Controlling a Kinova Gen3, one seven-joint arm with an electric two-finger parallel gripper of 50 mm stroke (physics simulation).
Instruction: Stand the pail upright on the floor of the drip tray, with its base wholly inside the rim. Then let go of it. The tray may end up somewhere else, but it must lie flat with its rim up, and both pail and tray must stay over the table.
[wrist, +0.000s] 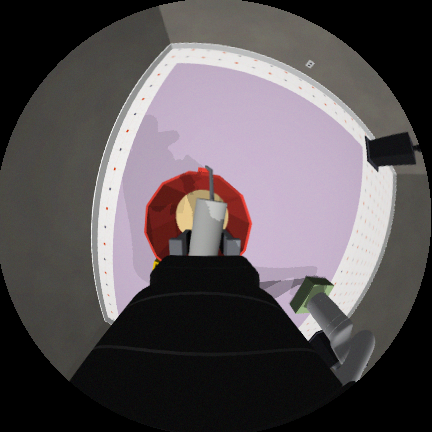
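Pixels of known places: gripper, fingertip midpoint: (204, 237); arm's base, link origin: (315, 300).
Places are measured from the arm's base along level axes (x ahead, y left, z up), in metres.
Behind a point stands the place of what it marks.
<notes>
The red pail (162, 210) @[x 0.567, y -0.252, z 0.035 m] is below my gripper, with its open mouth towards the camera and a tan floor inside. Its thin metal bail stands up over the mouth and carries a grey cylindrical grip (209, 220) @[x 0.466, y -0.278, z 0.187 m]. My gripper (204, 237) @[x 0.468, y -0.248, z 0.148 m] is shut on this grip, with one finger on each side; the grip's near end is hidden by the gripper body. A small yellow piece (156, 264) @[x 0.604, y -0.060, z -0.059 m] shows at the pail's lower left, mostly covered; I cannot tell if it is part of the drip tray. The pail's base and what lies under it are hidden.
The lilac table top (280, 150) @[x 0.294, y -0.479, z -0.063 m] has a white dotted border (120, 150) and a grey edge. A green square block (302, 295) @[x 0.072, y -0.019, z -0.023 m] is at the lower right, beside grey arm links (332, 317) @[x 0.036, y -0.031, z 0.133 m]. A black device (392, 151) stands at the right edge.
</notes>
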